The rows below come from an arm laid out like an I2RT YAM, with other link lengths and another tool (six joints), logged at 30 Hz.
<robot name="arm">
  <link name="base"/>
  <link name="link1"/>
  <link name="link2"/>
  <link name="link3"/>
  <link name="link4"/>
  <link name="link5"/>
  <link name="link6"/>
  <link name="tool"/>
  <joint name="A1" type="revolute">
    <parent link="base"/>
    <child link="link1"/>
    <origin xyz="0 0 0.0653" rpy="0 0 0"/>
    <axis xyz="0 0 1"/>
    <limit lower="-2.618" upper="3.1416"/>
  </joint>
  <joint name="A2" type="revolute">
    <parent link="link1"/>
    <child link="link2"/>
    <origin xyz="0.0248 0.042 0.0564" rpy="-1.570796 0 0"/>
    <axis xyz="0 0 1"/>
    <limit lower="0" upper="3.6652"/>
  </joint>
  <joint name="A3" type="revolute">
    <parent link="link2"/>
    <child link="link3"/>
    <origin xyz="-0.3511 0 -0.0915" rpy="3.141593 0 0"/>
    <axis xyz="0 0 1"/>
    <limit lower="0" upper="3.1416"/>
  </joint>
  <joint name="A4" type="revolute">
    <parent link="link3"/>
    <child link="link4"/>
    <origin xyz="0.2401 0.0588 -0.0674" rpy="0 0 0"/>
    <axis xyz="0 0 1"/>
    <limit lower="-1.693" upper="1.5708"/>
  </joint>
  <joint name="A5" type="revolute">
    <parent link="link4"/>
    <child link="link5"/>
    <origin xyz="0.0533 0.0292 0.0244" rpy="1.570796 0 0"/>
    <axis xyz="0 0 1"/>
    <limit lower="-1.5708" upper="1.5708"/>
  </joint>
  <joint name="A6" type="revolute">
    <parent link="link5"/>
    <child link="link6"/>
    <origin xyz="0.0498 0 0.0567" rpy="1.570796 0 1.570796"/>
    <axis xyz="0 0 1"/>
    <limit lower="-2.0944" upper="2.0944"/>
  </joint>
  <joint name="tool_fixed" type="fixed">
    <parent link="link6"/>
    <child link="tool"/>
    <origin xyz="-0.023 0.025 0.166" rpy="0 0.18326 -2.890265"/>
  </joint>
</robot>
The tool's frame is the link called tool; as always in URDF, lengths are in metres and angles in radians.
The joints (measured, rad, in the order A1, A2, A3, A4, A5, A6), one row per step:
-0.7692 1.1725 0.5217 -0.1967 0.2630 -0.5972
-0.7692 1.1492 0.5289 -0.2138 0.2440 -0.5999
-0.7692 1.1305 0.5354 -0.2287 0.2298 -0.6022
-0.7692 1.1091 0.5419 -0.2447 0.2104 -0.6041
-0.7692 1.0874 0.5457 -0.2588 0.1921 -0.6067
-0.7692 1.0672 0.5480 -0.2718 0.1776 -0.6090
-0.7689 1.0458 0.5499 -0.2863 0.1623 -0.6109
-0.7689 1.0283 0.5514 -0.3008 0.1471 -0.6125
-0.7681 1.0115 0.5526 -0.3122 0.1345 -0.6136
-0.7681 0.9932 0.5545 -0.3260 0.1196 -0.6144
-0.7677 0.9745 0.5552 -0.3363 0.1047 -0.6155
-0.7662 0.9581 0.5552 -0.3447 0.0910 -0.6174
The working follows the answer.
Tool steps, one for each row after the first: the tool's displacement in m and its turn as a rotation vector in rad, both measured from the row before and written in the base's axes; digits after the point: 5 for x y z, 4 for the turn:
0.00213 0.00338 0.00475 0.0001 -0.0178 0.0146
0.00140 0.00271 0.00397 -0.0004 -0.0132 0.0112
0.00201 0.00368 0.00425 0.0013 -0.0172 0.0146
0.00142 0.00391 0.00362 0.0007 -0.0158 0.0145
0.00059 0.00363 0.00296 0.0000 -0.0126 0.0118
0.00038 0.00418 0.00279 0.0009 -0.0127 0.0124
0.00021 0.00425 0.00178 0.0039 -0.0097 0.0119
0.00036 0.00361 0.00200 0.0013 -0.0102 0.0106
0.00029 0.00413 0.00215 0.0027 -0.0113 0.0113
0.00063 0.00391 0.00226 0.0006 -0.0130 0.0120
0.00077 0.00373 0.00180 0.0003 -0.0112 0.0128

Tool pose at each row, in the base's axes (x y z in m, rotation vector in rad; rounded; the steps above come from the unrounded poses):
0.13474 -0.21092 0.10907 2.1083 1.3007 0.0878
0.13687 -0.20754 0.11382 2.0937 1.3058 0.1126
0.13827 -0.20483 0.11779 2.0821 1.3098 0.1309
0.14029 -0.20115 0.12204 2.0684 1.3152 0.1557
0.14171 -0.19724 0.12565 2.0546 1.3210 0.1785
0.14229 -0.19362 0.12862 2.0428 1.3257 0.1964
0.14268 -0.18943 0.13141 2.0313 1.3311 0.2153
0.14289 -0.18518 0.13319 2.0236 1.3381 0.2330
0.14325 -0.18158 0.13519 2.0143 1.3429 0.2488
0.14354 -0.17744 0.13734 2.0051 1.3479 0.2668
0.14417 -0.17353 0.13960 1.9931 1.3523 0.2853
0.14494 -0.16980 0.14139 1.9809 1.3585 0.3022

